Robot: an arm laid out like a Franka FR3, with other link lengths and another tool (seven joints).
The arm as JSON. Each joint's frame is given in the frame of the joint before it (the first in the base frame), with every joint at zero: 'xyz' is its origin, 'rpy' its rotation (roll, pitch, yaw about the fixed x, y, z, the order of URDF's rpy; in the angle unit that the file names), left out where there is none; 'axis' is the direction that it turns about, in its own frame. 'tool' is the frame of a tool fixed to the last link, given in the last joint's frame.
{
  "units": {
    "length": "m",
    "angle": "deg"
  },
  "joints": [
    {
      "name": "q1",
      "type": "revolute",
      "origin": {
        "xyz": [
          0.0,
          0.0,
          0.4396
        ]
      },
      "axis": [
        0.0,
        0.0,
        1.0
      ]
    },
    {
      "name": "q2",
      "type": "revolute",
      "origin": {
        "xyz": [
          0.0,
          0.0,
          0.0
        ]
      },
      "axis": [
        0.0,
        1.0,
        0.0
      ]
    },
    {
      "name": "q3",
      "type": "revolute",
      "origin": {
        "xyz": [
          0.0,
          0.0,
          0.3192
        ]
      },
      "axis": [
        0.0,
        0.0,
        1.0
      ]
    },
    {
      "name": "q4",
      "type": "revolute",
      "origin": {
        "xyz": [
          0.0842,
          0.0,
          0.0
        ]
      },
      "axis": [
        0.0,
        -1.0,
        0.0
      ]
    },
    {
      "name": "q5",
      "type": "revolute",
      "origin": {
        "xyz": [
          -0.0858,
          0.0,
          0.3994
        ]
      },
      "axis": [
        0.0,
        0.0,
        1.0
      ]
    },
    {
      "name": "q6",
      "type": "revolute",
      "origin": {
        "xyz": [
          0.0,
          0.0,
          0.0
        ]
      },
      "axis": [
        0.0,
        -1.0,
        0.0
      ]
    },
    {
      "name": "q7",
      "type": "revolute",
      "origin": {
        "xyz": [
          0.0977,
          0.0,
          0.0
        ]
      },
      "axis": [
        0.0,
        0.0,
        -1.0
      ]
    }
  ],
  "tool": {
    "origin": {
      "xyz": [
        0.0,
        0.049,
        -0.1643
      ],
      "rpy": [
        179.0,
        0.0,
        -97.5
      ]
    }
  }
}
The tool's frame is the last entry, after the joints.
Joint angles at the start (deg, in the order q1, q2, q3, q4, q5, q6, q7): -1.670 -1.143 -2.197 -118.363 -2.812 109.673 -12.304
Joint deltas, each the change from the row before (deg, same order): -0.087 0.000 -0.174 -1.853 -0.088 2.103 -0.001; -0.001 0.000 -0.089 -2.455 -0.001 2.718 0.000; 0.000 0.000 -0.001 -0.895 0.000 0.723 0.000; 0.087 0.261 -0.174 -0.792 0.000 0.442 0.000; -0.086 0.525 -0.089 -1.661 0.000 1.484 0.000; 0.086 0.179 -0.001 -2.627 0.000 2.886 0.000; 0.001 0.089 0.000 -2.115 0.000 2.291 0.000; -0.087 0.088 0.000 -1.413 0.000 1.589 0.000; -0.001 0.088 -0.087 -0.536 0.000 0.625 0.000; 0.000 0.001 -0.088 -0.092 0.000 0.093 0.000
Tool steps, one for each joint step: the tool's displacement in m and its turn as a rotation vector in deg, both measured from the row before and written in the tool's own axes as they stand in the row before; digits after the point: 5 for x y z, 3 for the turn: 0.00165 0.00110 0.01281 0.239 0.030 0.140; -0.00057 0.00225 0.01679 0.266 -0.038 -0.026; -0.00058 0.00178 0.00649 -0.169 -0.033 -0.041; 0.00014 0.00189 0.00843 -0.609 -0.078 0.038; 0.00033 0.00267 0.01652 -0.700 -0.111 0.076; -0.00248 0.00400 0.01914 0.091 -0.036 -0.208; -0.00145 0.00406 0.01479 0.094 -0.044 -0.097; -0.00023 0.00288 0.00995 0.090 -0.043 0.022; 0.00037 0.00110 0.00420 0.001 -0.027 0.061; 0.00070 0.00025 0.00064 -0.002 -0.017 0.083
